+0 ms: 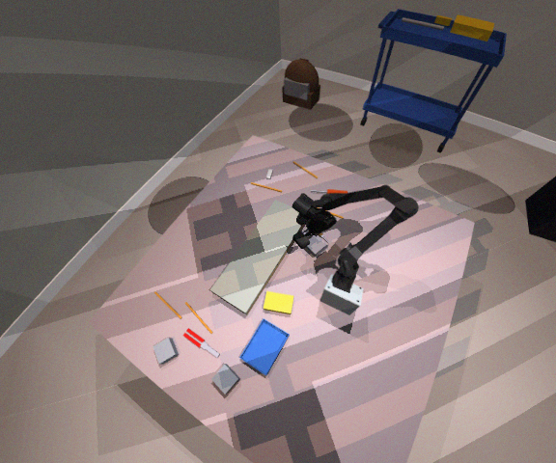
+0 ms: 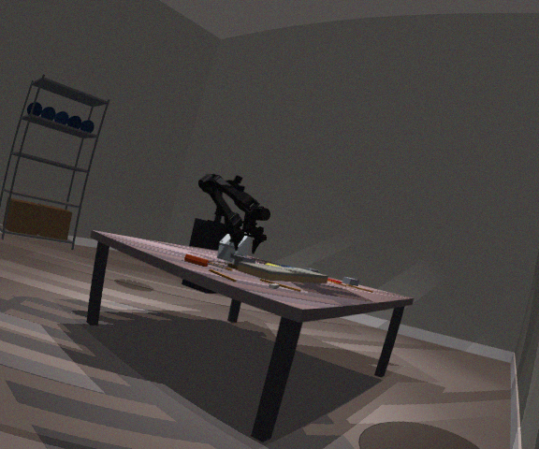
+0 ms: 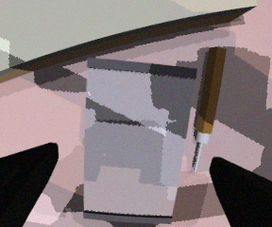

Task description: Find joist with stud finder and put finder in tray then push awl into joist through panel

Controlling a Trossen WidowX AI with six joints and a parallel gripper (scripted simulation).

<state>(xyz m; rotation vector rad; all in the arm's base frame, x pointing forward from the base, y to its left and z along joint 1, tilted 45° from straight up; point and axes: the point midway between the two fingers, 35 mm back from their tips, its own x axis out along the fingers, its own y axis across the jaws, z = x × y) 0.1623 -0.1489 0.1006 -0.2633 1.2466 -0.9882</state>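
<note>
The stud finder lies 60 mm below my gripper tip and 10 mm ahead of it. Round my gripper tip: yellow block (300 mm to the left, 60 mm below, 40 mm ahead); awl (70 mm below, 60 mm to the right, 30 mm behind); blue tray (470 mm to the left, 60 mm below, 20 mm ahead).
</note>
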